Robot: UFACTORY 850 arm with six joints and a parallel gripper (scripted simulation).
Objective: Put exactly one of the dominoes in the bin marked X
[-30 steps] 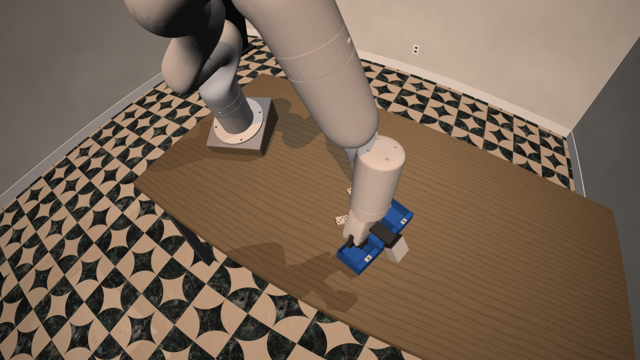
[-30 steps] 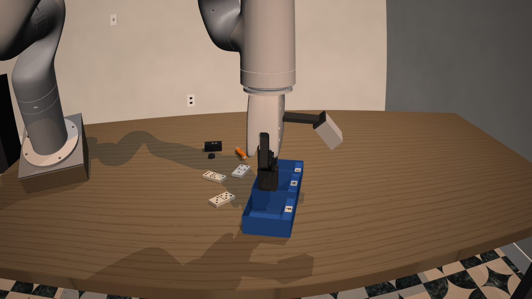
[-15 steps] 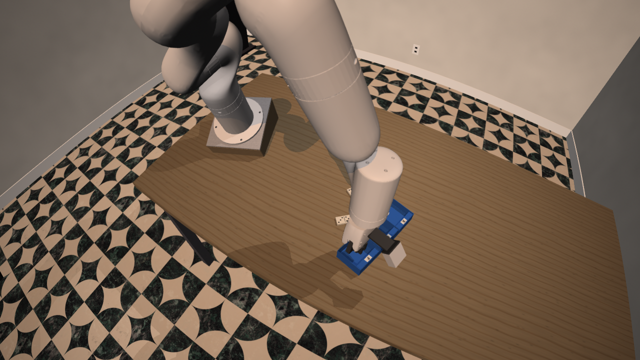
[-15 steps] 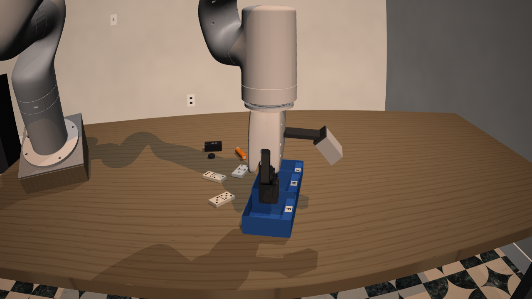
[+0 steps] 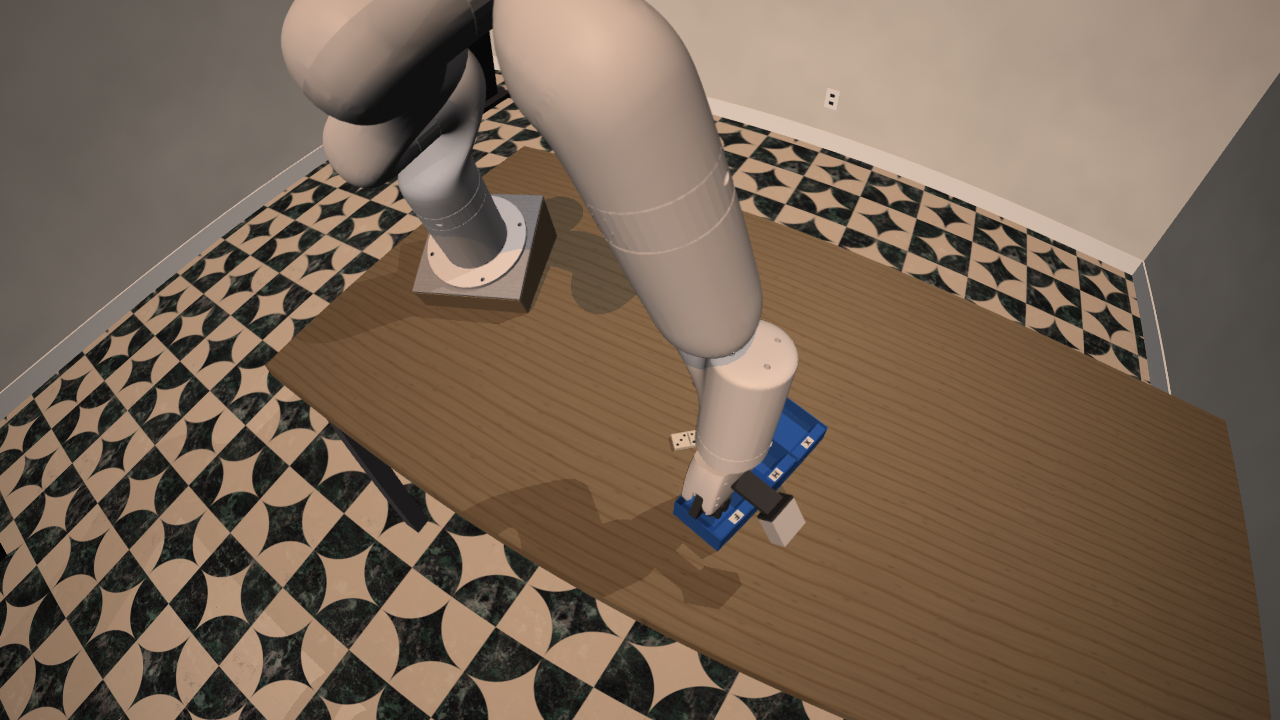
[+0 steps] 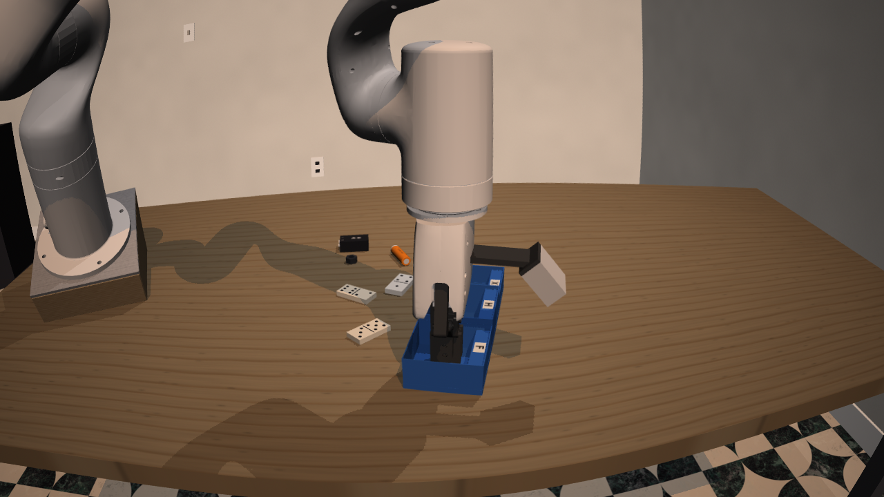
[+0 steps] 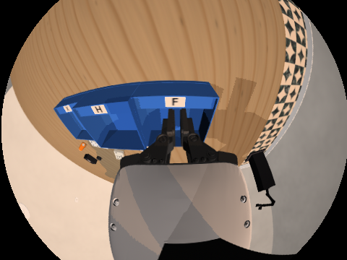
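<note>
The bin marked X lies 30 mm ahead of my hand, 80 mm to the left of it and 20 mm below it. Round my hand: orange battery (20 mm behind, 310 mm to the left, 30 mm below); black box (100 mm behind, 360 mm to the left, 30 mm below); black nut (100 mm behind, 310 mm to the left, 30 mm below).
</note>
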